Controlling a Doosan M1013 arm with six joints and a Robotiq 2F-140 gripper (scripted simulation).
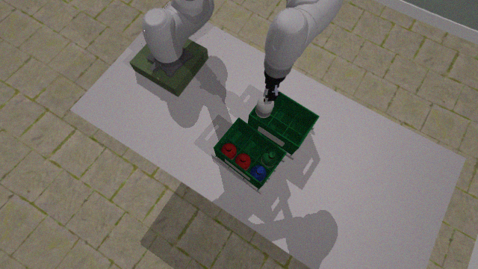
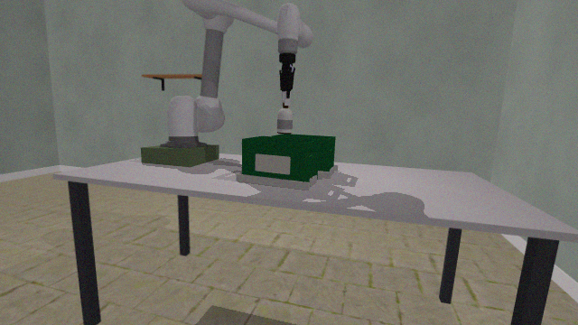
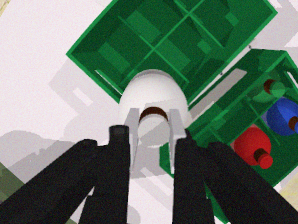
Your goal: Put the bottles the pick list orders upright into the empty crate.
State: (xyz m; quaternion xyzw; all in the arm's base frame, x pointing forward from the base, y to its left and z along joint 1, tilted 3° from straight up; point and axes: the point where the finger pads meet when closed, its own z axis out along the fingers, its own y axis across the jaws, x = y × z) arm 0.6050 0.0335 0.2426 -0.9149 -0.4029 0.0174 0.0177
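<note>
My hand is 80 mm above the white-capped bottle. Round my hand: green-capped bottle: 260 mm below, 150 mm ahead, 130 mm to the right; then pick list: 350 mm below, 210 mm to the left, 100 mm ahead; then blue bottle: 260 mm below, 220 mm to the right, 160 mm ahead.
</note>
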